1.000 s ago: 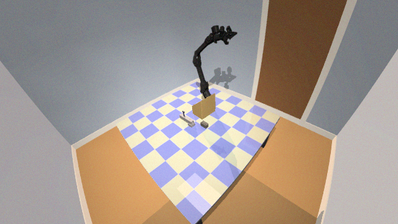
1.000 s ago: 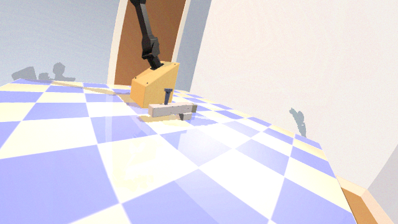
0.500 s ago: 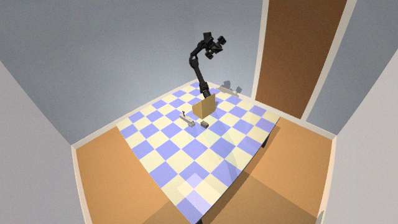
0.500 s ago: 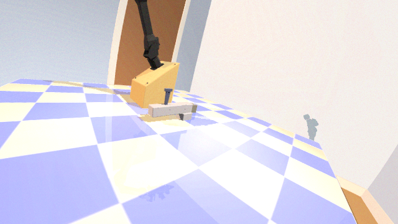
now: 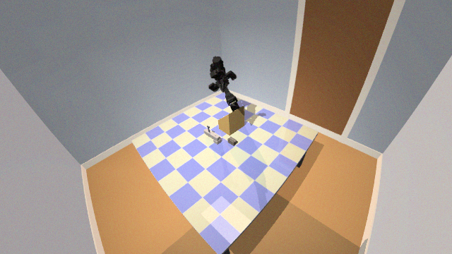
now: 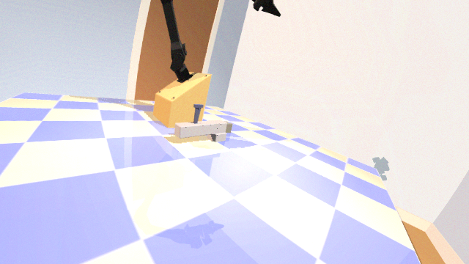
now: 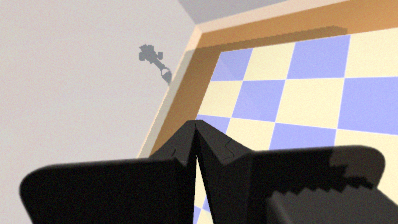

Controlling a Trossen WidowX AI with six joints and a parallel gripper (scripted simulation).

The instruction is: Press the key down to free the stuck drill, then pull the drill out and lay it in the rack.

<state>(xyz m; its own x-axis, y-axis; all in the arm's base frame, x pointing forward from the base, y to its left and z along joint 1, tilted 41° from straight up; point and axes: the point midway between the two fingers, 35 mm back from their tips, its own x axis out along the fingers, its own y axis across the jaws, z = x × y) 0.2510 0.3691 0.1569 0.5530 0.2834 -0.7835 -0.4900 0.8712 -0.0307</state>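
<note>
Right now my gripper tip is 440 mm above the blue-grey key, 260 mm to the left of it and 10 mm past it. From my gripper tip the other things lie so: dark block 510 mm below, 100 mm behind, 70 mm to the right; drill 480 mm below, 210 mm to the right, 20 mm behind; grey block housing 490 mm below, 220 mm to the right, 10 mm behind.
</note>
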